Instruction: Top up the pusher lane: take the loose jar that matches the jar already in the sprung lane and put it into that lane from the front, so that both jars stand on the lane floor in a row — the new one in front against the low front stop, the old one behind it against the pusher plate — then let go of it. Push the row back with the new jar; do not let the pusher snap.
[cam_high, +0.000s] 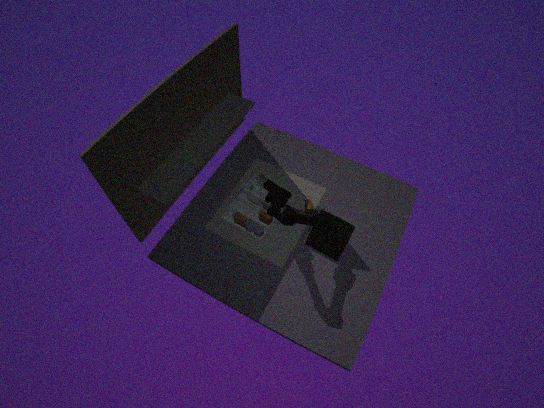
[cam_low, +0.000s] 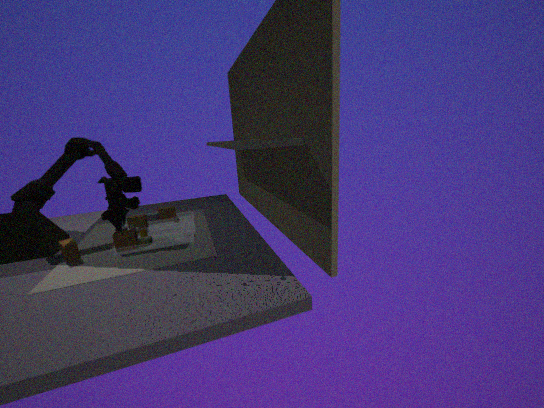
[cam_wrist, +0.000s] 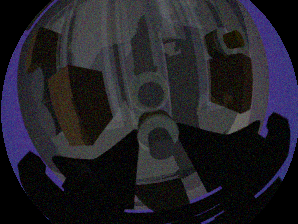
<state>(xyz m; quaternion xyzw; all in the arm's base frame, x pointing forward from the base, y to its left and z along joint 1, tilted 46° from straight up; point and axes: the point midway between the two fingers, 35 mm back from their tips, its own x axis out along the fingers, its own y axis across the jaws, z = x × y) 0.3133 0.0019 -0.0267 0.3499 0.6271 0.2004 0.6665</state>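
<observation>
My gripper tip is 170 mm short of the pale rack, 50 mm to the left of it and 30 mm above it. Round my gripper tip: shelf 530 mm ahead, 320 mm above, 70 mm to the right.
</observation>
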